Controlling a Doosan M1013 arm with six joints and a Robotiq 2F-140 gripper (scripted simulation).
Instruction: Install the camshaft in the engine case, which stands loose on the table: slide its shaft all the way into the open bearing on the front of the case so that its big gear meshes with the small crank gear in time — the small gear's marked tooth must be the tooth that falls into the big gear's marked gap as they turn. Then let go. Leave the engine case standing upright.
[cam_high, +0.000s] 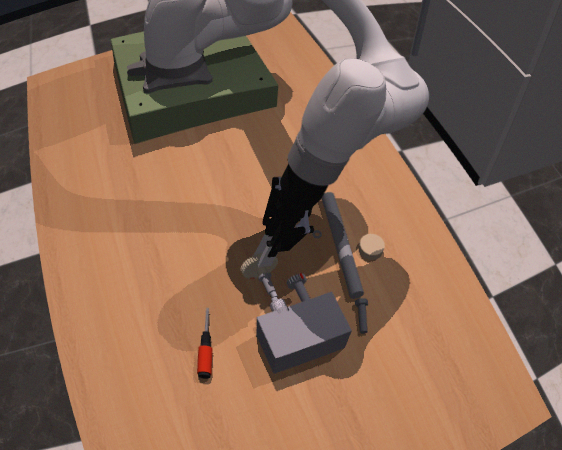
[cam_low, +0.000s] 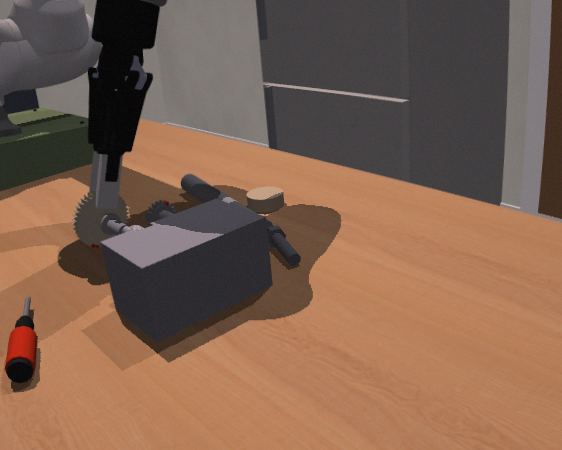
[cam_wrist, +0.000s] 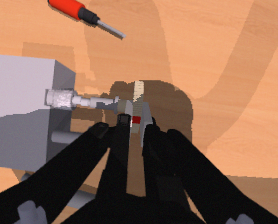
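Right now my hand is 5 cm short of the crank gear, 4 cm to the right of it and 5 cm above it. Round my hand: wooden disc (2 cm behind, 24 cm to the left, 10 cm below); then short bolt (12 cm ahead, 16 cm to the left, 10 cm below); then long grey rod (4 cm behind, 17 cm to the left, 9 cm below).
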